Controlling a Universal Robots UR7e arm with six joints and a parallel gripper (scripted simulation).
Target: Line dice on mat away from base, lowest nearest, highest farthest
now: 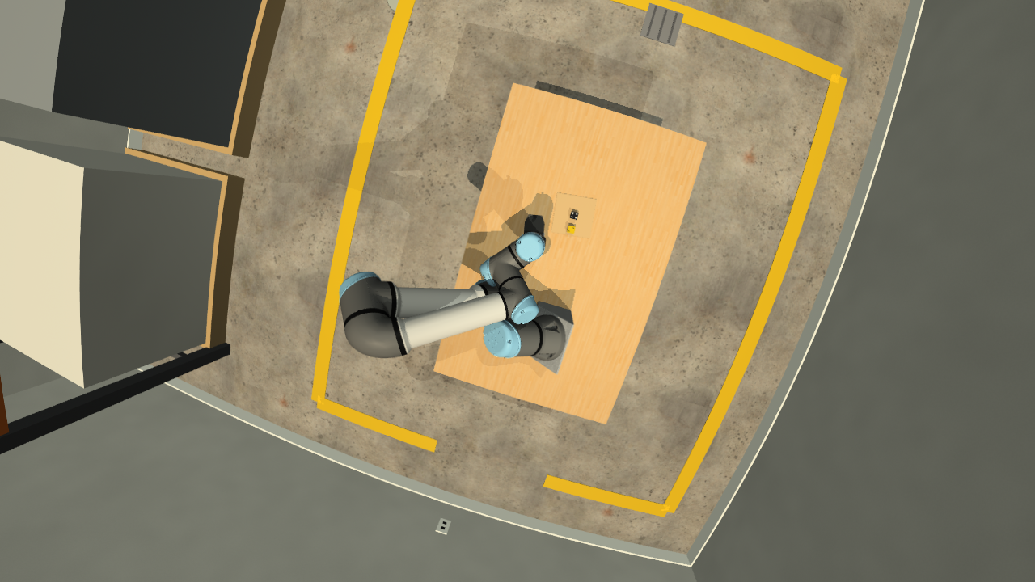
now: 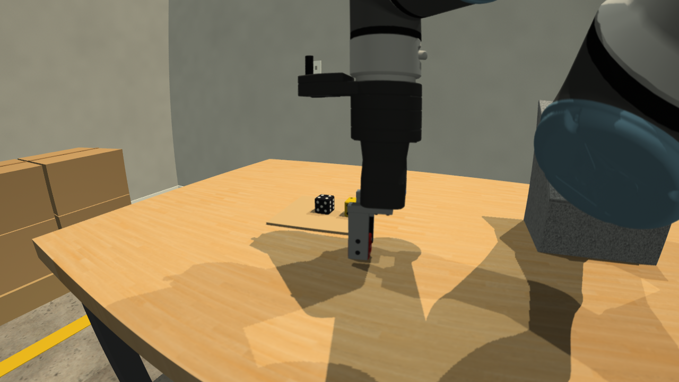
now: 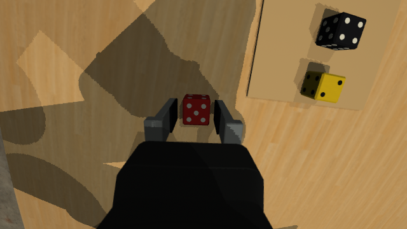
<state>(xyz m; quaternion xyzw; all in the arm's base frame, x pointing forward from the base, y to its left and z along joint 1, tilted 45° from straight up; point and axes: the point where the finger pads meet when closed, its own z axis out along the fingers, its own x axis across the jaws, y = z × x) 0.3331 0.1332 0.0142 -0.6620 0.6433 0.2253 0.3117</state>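
Right now my hand is 10 mm above the red die. The rest, counted from my hand: tan mat (120 mm to the right, 90 mm ahead, 20 mm below); then black die (120 mm to the right, 90 mm ahead, 10 mm below); then yellow die (120 mm to the right, 40 mm ahead, 10 mm below).
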